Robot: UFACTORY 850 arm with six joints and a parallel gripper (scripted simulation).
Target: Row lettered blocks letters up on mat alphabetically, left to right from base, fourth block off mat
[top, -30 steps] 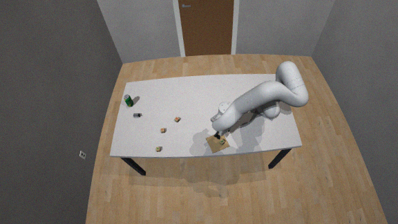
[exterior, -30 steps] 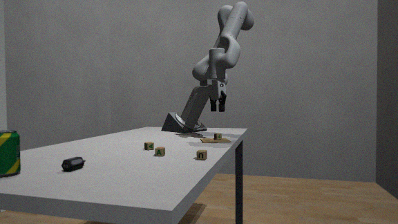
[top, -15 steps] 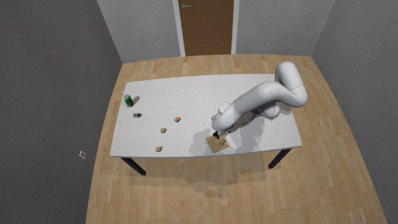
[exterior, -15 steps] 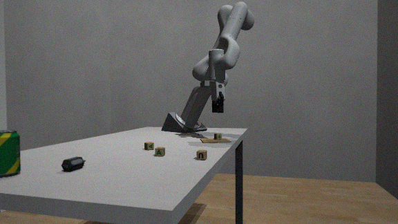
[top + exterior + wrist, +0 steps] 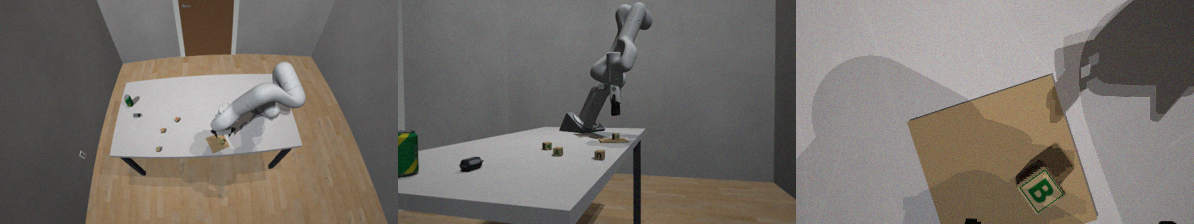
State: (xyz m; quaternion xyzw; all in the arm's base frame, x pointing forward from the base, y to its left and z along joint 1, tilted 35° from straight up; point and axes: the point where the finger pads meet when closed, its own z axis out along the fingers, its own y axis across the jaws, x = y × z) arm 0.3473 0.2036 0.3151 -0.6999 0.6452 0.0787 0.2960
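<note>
Now: the mat 3 cm ahead of my hand and 14 cm below it. From my hand the other things lie so: can: 87 cm ahead, 33 cm to the right, 8 cm below; black object: 74 cm ahead, 21 cm to the right, 12 cm below.
</note>
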